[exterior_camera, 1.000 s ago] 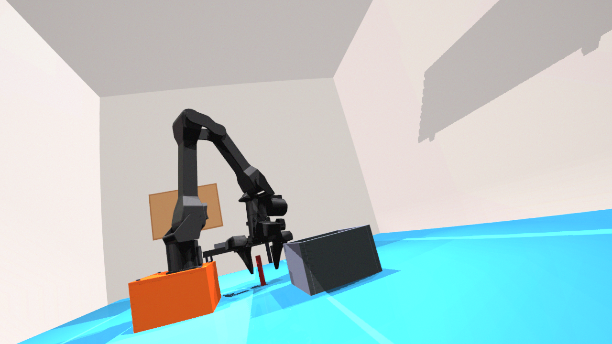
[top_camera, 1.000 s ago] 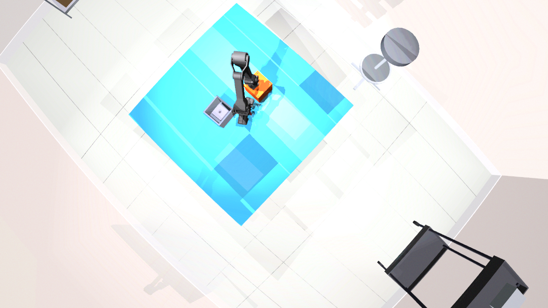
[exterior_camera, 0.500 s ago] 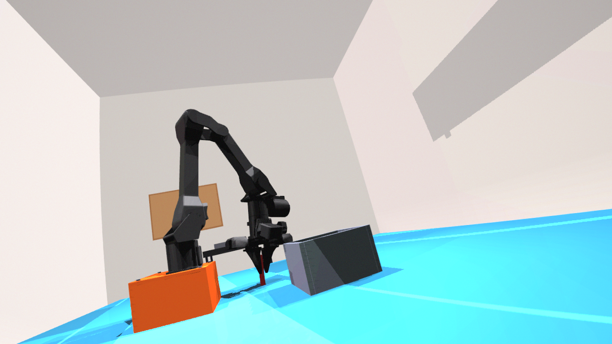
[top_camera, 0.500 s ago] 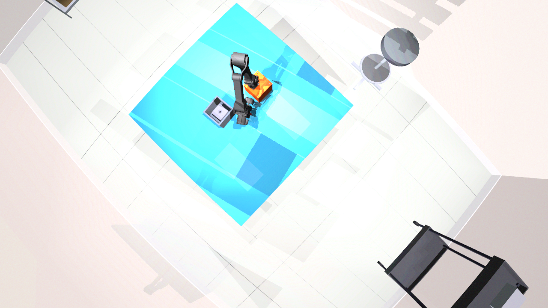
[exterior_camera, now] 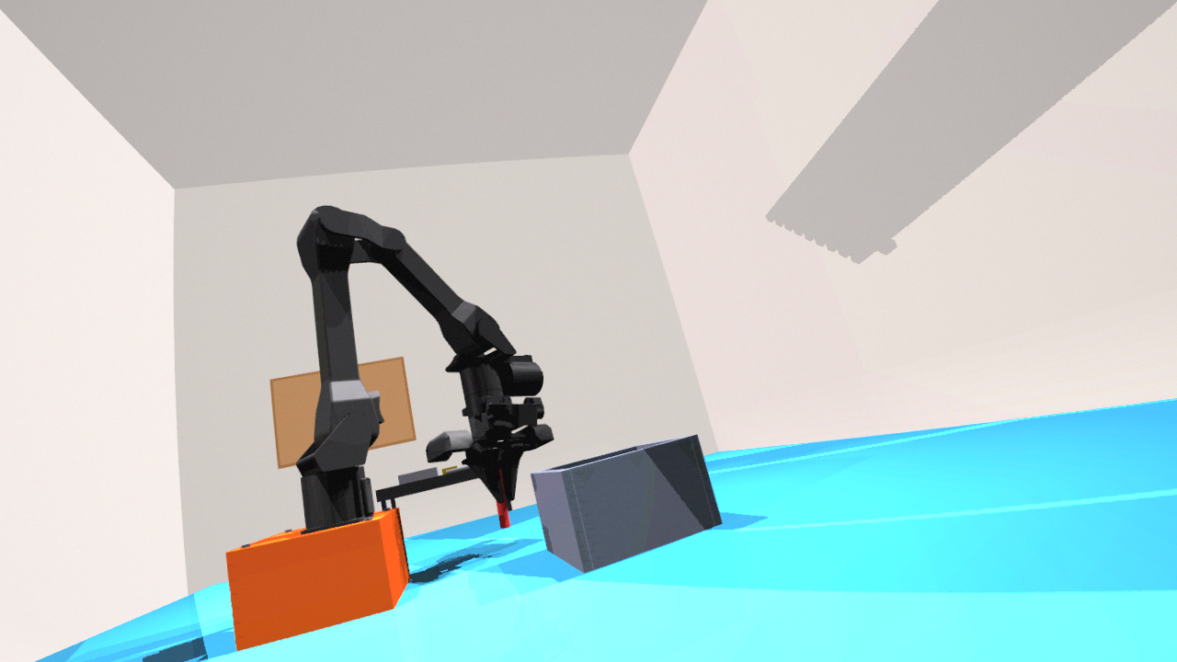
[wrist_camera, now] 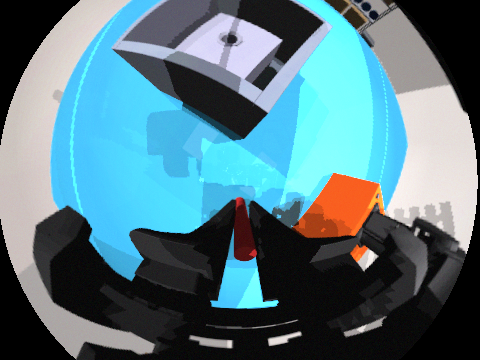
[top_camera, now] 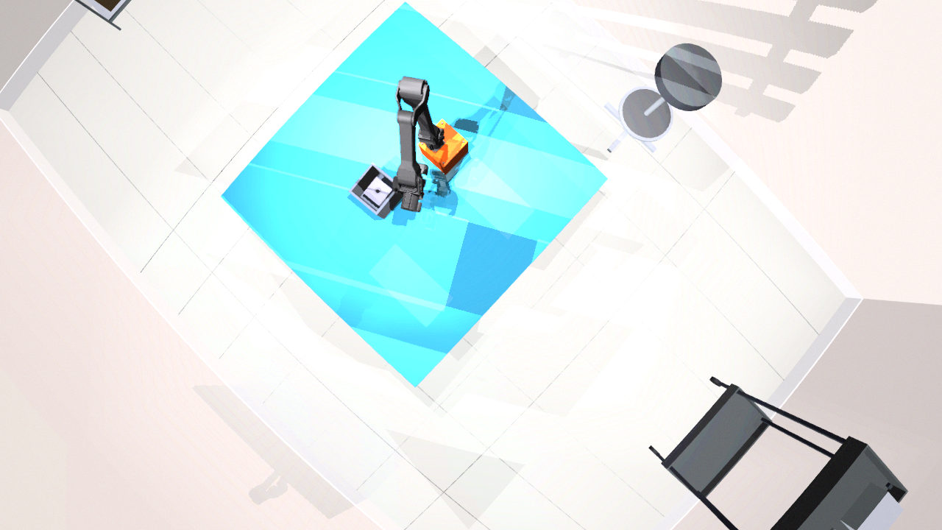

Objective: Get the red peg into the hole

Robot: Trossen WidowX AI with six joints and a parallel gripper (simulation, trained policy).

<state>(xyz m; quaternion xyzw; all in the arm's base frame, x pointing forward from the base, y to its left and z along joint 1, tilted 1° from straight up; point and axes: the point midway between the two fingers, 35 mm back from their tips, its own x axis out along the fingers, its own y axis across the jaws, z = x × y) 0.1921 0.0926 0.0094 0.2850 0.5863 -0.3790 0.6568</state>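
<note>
My gripper tip is now 12 cm short of the plate, 13 cm to the left of it and 2 cm above it. Also, from my gripper tip: red peg 1 cm behind, 1 cm to the left, 1 cm above; grey box 12 cm ahead, 13 cm to the right, 4 cm below.
</note>
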